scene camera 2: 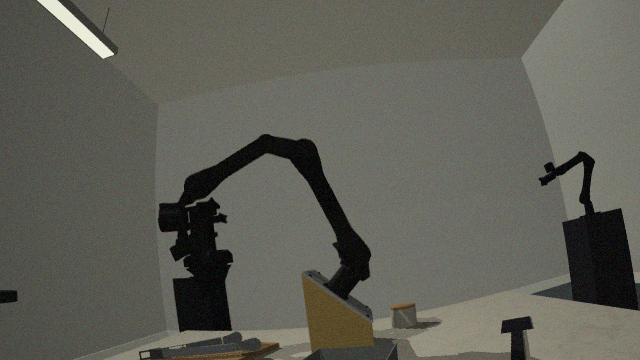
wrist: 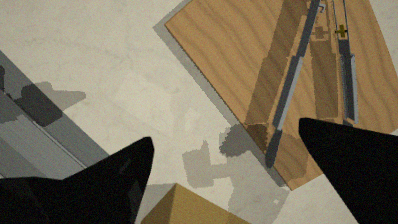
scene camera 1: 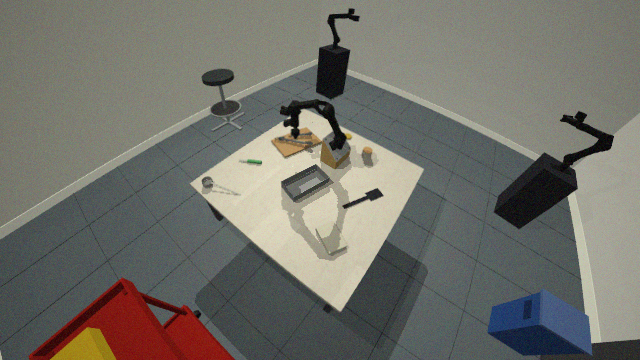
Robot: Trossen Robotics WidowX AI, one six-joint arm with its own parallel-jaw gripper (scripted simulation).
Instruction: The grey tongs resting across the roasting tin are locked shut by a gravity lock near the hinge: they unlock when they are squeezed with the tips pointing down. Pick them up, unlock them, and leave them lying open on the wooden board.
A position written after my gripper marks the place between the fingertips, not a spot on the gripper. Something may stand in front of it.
My gripper (scene camera 2: 210,296) is open and holds nothing. I also see a grey roasting tin (scene camera 1: 299,185).
My gripper shows as well in the wrist view (wrist: 224,134).
